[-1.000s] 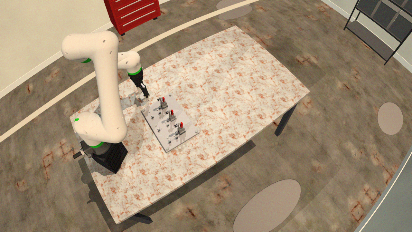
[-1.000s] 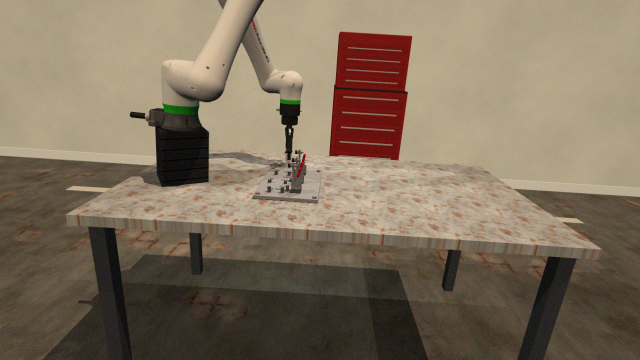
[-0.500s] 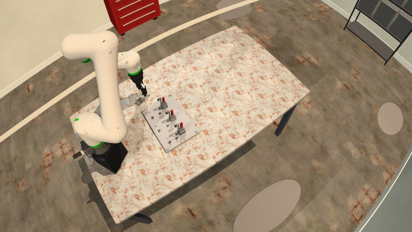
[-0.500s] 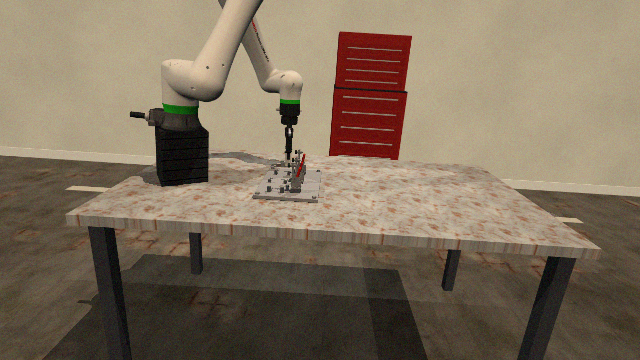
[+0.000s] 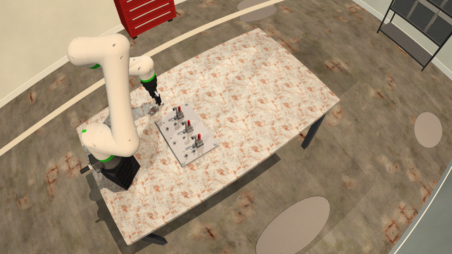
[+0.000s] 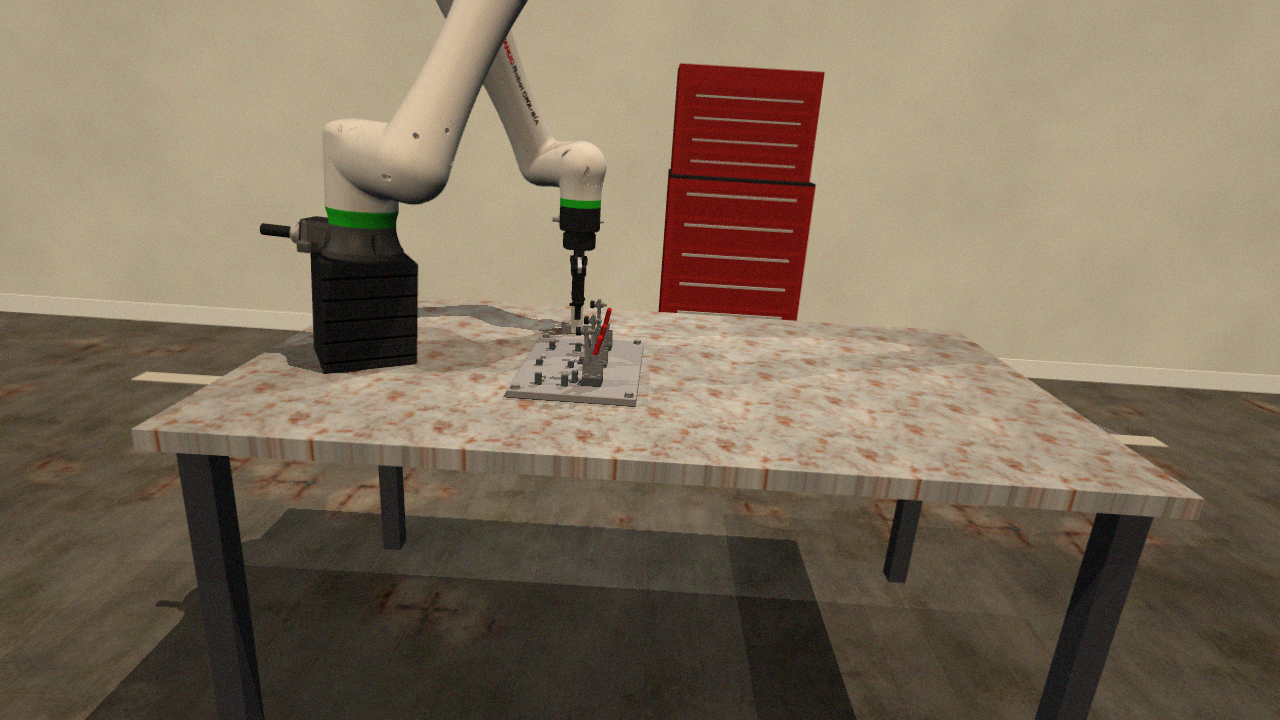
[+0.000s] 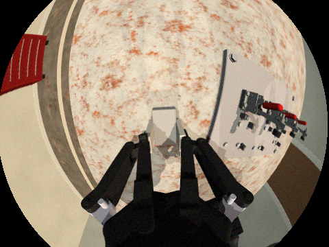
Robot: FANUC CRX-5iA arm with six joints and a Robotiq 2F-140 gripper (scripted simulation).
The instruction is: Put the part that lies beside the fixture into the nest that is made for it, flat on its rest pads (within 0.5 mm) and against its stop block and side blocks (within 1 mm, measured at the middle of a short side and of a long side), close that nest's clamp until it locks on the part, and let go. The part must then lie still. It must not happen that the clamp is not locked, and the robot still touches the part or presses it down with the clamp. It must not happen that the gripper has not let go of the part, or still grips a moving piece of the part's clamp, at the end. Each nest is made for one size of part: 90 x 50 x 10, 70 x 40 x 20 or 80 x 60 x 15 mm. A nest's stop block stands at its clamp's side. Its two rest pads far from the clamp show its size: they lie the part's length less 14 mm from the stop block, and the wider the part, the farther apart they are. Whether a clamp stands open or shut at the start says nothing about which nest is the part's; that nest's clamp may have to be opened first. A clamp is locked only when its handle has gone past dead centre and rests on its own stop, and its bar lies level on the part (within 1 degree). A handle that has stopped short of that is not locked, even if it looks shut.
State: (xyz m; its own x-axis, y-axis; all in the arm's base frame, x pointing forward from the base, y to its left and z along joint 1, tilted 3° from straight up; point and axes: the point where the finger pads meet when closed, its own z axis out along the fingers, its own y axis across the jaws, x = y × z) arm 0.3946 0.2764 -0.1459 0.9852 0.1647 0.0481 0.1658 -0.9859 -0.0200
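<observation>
Now: hand 30 mm above the grey block. From my hand the other things lie so: plate 270 mm to the right, 50 mm ahead, 30 mm below.
</observation>
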